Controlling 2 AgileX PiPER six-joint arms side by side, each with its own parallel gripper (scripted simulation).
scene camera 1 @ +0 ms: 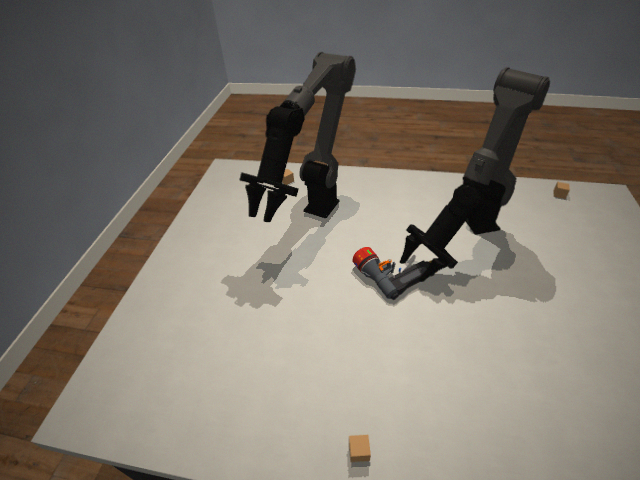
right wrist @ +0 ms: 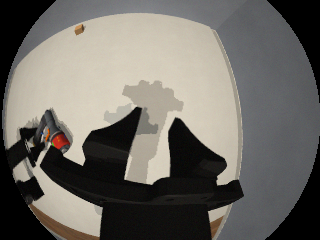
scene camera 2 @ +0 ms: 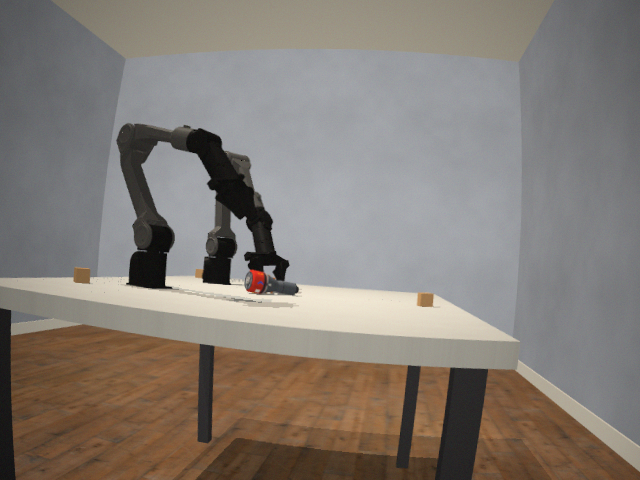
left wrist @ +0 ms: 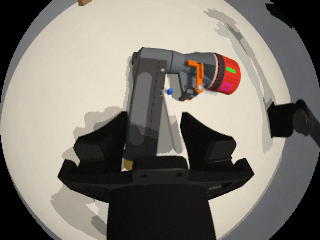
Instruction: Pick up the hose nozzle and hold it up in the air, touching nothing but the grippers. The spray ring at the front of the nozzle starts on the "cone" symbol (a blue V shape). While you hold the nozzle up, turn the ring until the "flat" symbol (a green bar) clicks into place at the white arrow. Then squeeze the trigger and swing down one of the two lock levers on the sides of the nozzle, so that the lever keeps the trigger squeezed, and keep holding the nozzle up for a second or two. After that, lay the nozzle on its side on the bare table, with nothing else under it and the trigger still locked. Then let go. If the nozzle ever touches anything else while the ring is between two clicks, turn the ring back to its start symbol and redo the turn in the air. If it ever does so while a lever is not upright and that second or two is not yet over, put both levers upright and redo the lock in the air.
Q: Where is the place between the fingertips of my left gripper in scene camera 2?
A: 272, 284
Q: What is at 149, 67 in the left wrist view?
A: A hose nozzle.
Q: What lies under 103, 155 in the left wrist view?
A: My left gripper.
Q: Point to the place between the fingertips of my right gripper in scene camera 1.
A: At 259, 219
